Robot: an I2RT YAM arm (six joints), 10 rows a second.
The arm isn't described. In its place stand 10 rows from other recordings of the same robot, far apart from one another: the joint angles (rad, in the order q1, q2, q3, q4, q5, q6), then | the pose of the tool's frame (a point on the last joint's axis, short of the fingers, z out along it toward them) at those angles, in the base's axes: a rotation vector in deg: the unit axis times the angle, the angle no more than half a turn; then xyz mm.
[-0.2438 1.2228 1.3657 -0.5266 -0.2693 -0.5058] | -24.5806 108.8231 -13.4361 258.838 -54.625 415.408
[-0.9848 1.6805 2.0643 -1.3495 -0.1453 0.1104] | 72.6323 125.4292 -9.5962 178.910 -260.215 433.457
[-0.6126 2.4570 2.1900 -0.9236 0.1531 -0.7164] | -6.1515 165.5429 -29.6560 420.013 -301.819 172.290
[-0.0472 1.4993 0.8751 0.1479 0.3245 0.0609] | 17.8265 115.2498 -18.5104 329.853 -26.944 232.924
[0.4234 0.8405 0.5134 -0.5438 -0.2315 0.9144] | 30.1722 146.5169 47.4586 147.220 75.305 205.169
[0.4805 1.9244 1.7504 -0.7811 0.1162 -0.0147] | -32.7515 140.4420 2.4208 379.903 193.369 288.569
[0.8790 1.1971 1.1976 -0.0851 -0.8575 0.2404] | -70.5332 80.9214 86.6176 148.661 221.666 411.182
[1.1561 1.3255 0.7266 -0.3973 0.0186 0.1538] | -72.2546 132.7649 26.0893 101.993 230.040 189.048
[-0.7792 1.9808 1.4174 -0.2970 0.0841 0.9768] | 108.3782 87.1388 -0.7343 307.962 -308.371 192.510
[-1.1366 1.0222 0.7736 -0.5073 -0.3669 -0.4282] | 35.6479 126.6871 -22.6540 101.016 -187.485 263.082
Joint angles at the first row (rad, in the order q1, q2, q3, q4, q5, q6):
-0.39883, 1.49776, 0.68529, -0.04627, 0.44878, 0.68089
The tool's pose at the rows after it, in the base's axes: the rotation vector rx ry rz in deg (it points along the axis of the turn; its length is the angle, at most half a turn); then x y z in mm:
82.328 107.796 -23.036 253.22 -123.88 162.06
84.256 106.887 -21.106 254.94 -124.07 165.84
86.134 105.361 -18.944 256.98 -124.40 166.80
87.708 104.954 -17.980 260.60 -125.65 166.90
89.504 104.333 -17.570 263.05 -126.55 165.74
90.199 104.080 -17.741 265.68 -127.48 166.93
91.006 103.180 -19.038 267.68 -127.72 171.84
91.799 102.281 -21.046 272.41 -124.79 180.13
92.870 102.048 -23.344 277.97 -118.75 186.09
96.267 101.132 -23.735 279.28 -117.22 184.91
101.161 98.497 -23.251 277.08 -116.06 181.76
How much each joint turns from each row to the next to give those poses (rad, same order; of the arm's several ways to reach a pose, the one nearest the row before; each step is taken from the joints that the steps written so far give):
0.00001, -0.00423, 0.01198, -0.03588, 0.01183, 0.05601
-0.00002, -0.00236, 0.01865, -0.02863, -0.01557, 0.03841
0.00001, 0.00448, 0.00877, -0.00263, -0.01504, 0.04076
0.00001, 0.01661, 0.02011, -0.01646, -0.00774, 0.02758
0.00046, 0.01563, 0.01409, -0.01424, 0.00035, 0.02994
0.00106, 0.00974, 0.01678, -0.01473, 0.00460, 0.01133
0.00450, -0.00044, 0.02280, -0.03096, 0.02424, 0.01537
0.01947, 0.00119, 0.04083, -0.05780, 0.04134, 0.02735
0.02995, 0.01072, 0.04404, -0.07285, 0.04492, 0.04024
0.00723, 0.01661, 0.02221, -0.05389, 0.00995, 0.06343
0.00153, 0.00816, 0.00466, -0.04329, 0.00300, 0.09067

